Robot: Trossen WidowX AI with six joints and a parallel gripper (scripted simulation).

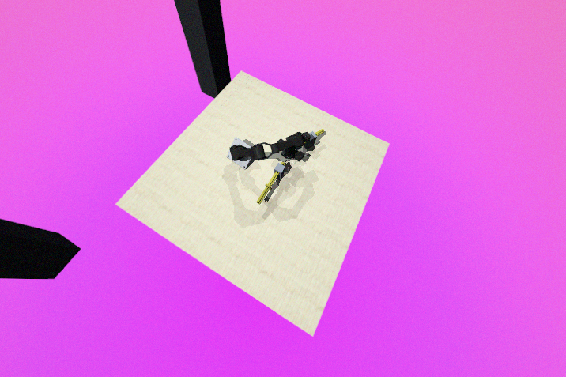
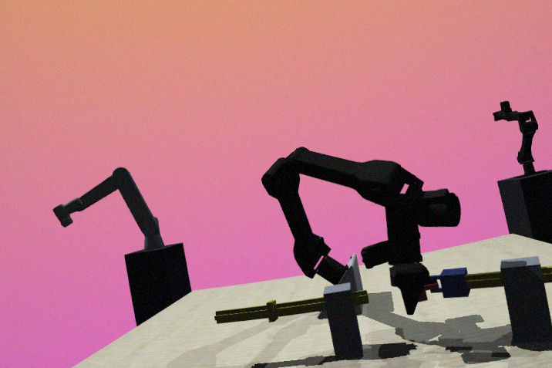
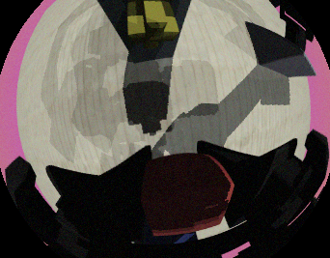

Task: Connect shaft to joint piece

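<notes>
Right now my gripper tip is 4 cm below the red square joint piece and 2 cm to the right of it.
</notes>
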